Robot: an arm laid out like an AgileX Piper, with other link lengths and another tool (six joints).
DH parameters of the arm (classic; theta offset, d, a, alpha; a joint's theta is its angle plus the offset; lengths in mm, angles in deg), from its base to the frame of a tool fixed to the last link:
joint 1: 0 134.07 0 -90
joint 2: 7.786 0 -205.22 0
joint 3: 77.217 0 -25.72 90
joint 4: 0 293.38 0 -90
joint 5: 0 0 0 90
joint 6: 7 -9.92 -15.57 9.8
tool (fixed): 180 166.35 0 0
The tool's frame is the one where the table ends.
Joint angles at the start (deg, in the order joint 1, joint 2, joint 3, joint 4, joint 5, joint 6): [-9.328 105.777 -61.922 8.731 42.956 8.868]
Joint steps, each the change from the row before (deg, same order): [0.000 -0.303 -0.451 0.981 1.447 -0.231]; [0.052 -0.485 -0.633 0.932 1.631 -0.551]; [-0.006 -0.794 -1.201 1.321 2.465 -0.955]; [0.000 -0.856 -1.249 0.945 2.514 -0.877]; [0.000 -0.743 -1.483 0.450 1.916 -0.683]
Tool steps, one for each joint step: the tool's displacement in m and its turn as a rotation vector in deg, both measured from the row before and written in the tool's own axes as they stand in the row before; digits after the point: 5 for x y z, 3 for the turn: [-0.00116 -0.00180 -0.00331 0.545 -0.938 0.239]; [-0.00022 -0.00259 -0.00522 0.635 -0.707 -0.209]; [0.00114 -0.00403 -0.00949 1.067 -0.733 -0.472]; [0.00125 -0.00368 -0.01028 0.877 -0.571 -0.720]; [0.00365 -0.00348 -0.01105 0.705 0.232 -0.776]
